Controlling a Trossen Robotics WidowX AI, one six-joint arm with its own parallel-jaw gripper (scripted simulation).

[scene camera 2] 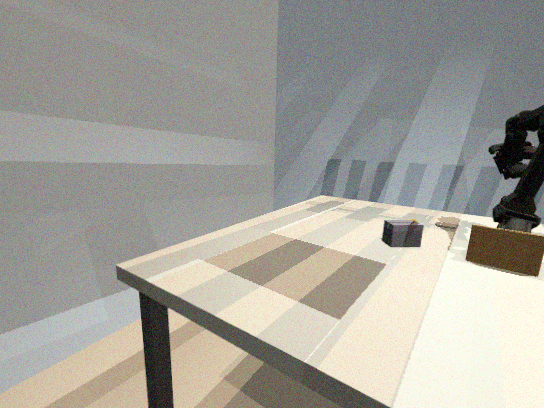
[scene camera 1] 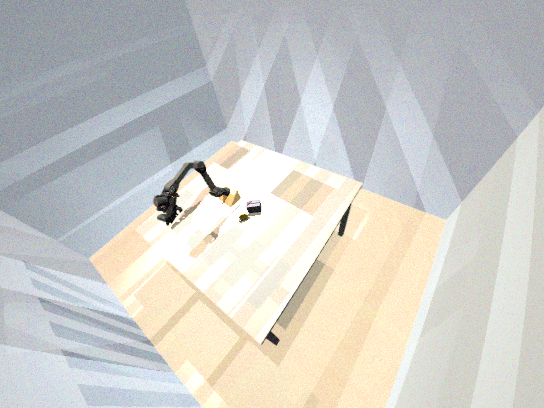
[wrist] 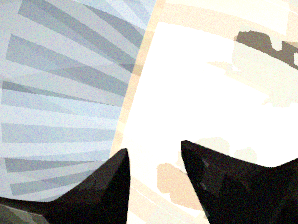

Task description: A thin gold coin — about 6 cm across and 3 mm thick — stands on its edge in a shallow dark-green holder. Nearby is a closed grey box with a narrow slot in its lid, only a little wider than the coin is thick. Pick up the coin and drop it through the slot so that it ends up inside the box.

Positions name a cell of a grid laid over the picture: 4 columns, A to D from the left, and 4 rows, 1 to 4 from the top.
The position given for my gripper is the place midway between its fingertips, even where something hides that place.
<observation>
I see my gripper (scene camera 2: D2).
My gripper is seen too in the wrist view (wrist: C3).
</observation>
